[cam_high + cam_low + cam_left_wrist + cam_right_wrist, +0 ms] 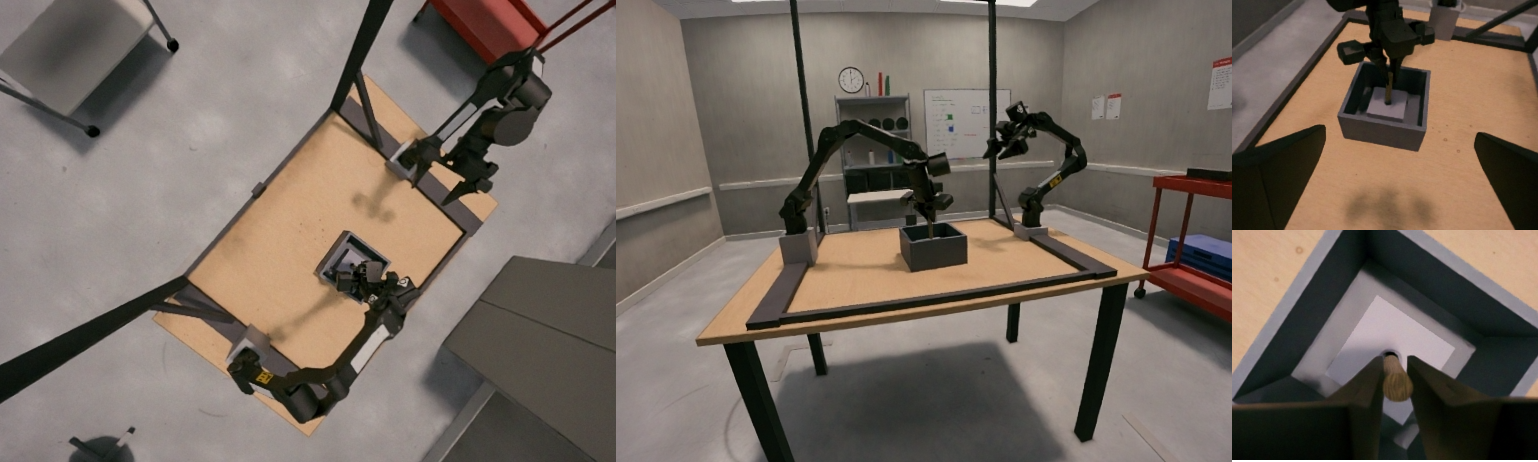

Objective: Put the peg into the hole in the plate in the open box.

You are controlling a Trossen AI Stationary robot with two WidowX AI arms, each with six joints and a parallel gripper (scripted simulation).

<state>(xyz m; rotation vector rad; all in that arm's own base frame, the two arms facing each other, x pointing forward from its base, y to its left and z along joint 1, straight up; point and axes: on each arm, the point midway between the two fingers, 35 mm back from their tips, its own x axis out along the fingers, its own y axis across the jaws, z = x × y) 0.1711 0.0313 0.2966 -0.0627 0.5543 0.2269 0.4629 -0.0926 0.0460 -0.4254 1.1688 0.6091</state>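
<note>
Now: the wooden peg 50 mm below my right hand. Also, from my right hand: dark frame strip 300 mm ahead, 10 mm to the right, 150 mm below; light grey plate 120 mm below; box 140 mm below.
</note>
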